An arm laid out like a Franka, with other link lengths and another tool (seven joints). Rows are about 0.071 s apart.
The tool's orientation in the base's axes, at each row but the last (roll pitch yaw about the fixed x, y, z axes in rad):
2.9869 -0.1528 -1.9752
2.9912 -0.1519 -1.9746
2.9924 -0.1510 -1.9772
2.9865 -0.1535 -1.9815
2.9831 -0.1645 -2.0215
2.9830 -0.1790 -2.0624
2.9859 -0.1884 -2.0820
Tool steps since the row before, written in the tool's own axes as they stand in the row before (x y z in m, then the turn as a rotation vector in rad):
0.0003 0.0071 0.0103 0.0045 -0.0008 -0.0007
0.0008 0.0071 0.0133 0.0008 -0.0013 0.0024
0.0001 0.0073 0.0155 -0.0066 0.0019 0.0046
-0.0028 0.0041 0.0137 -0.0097 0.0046 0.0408
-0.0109 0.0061 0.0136 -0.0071 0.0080 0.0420
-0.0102 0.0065 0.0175 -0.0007 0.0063 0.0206
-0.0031 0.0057 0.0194 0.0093 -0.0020 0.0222
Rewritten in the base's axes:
-0.0086 0.0018 -0.0089 -0.0009 -0.0044 0.0012
-0.0093 0.0011 -0.0118 0.0004 -0.0014 -0.0024
-0.0096 0.0017 -0.0141 0.0000 0.0064 -0.0052
-0.0053 0.0032 -0.0132 -0.0085 0.0076 -0.0406
-0.0036 0.0114 -0.0141 -0.0129 0.0067 -0.0408
-0.0047 0.0106 -0.0178 -0.0097 0.0020 -0.0192
-0.0077 0.0039 -0.0185 -0.0078 -0.0109 -0.0201

